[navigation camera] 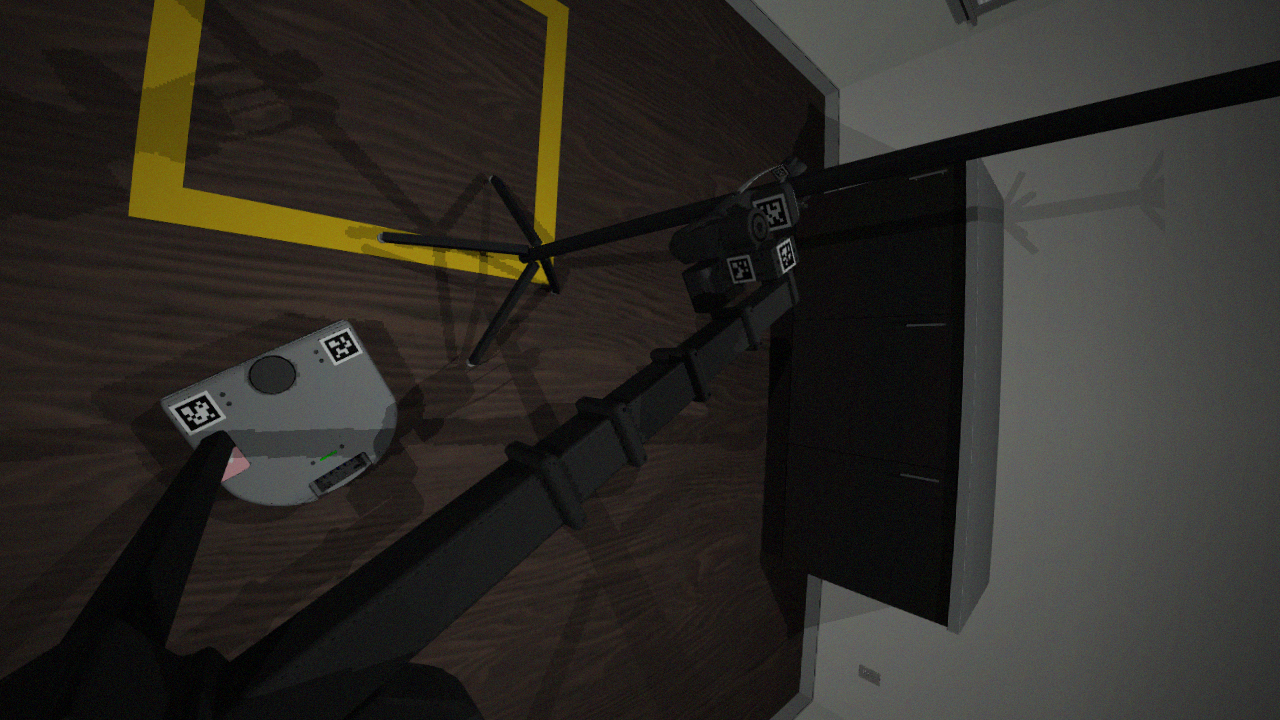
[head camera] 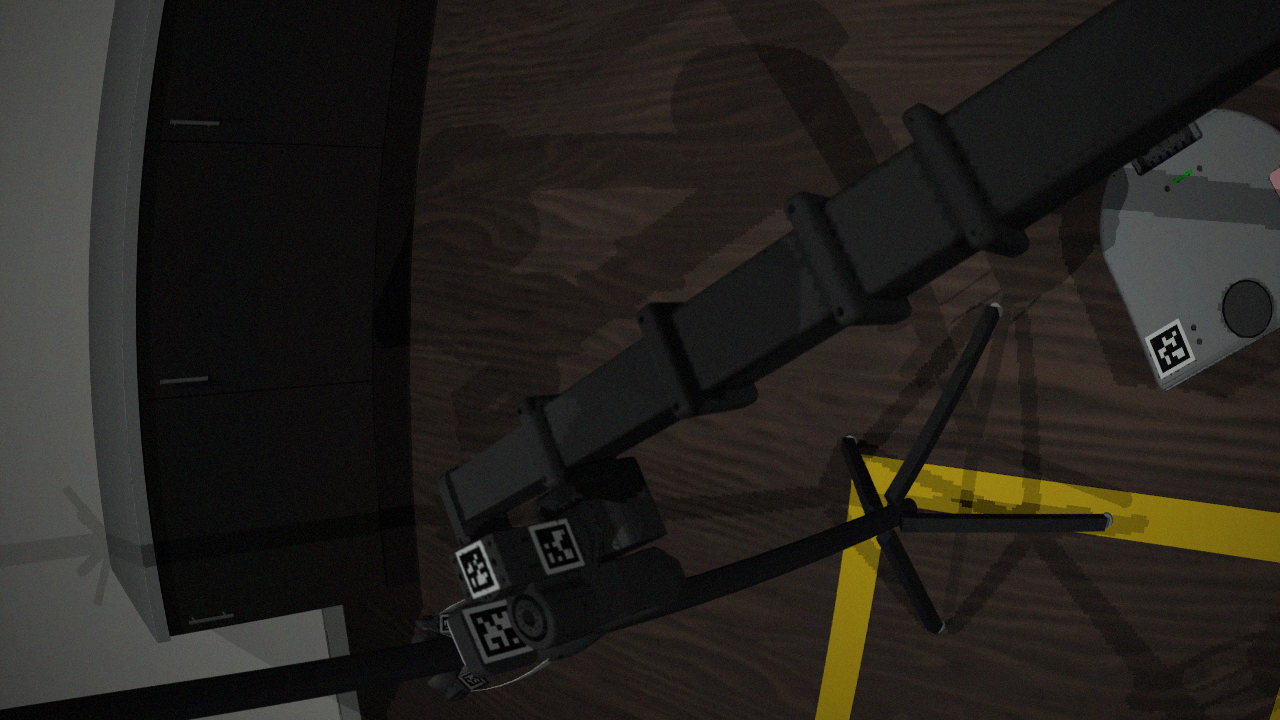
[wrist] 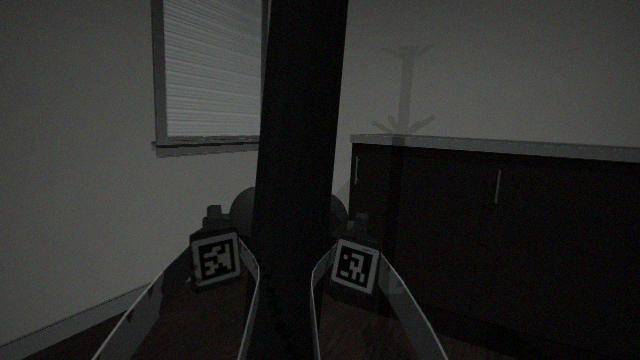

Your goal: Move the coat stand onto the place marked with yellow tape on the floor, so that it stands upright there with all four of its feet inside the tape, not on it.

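Pixels of known places: robot's base at its link origin: [navigation camera: 273,372] [head camera: 1242,306].
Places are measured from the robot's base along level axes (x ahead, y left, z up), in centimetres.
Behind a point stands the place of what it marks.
The black coat stand [head camera: 778,557] {x 0.2, y -60.0, z 51.9 cm} [navigation camera: 617,231] {x 0.7, y -60.7, z 56.6 cm} [wrist: 302,125] stands about upright, its pole leaning slightly in the wrist view. Its base is over a corner of the yellow tape [head camera: 1199,528] {x 27.7, y -20.0, z 0.1 cm} [navigation camera: 552,107] {x 41.5, y -102.1, z 0.1 cm}. In the head view one foot is within the tape square, one over the tape strip, and two outside near the corner. Whether the feet touch the floor is unclear. My gripper [head camera: 440,656] {x -1.1, y -72.3, z 89.8 cm} [navigation camera: 805,183] {x -1.1, y -72.3, z 89.8 cm} [wrist: 290,216] {x -1.1, y -72.3, z 89.8 cm} is shut on the pole, well above the base, with a fingertip at each side. The pole partly hides the fingertips, and its top is out of view.
A dark cabinet [head camera: 268,268] {x -98.8, y -168.2, z 48.4 cm} [navigation camera: 877,385] {x -98.8, y -168.4, z 55.8 cm} [wrist: 475,225] with a grey top stands by the wall beyond the gripper. A window [wrist: 212,75] is left of the pole. My grey base [head camera: 1172,268] {x -9.3, y -7.7, z 16.0 cm} [navigation camera: 304,420] {x -10.3, y -0.1, z 16.0 cm} is near the stand's outer foot.
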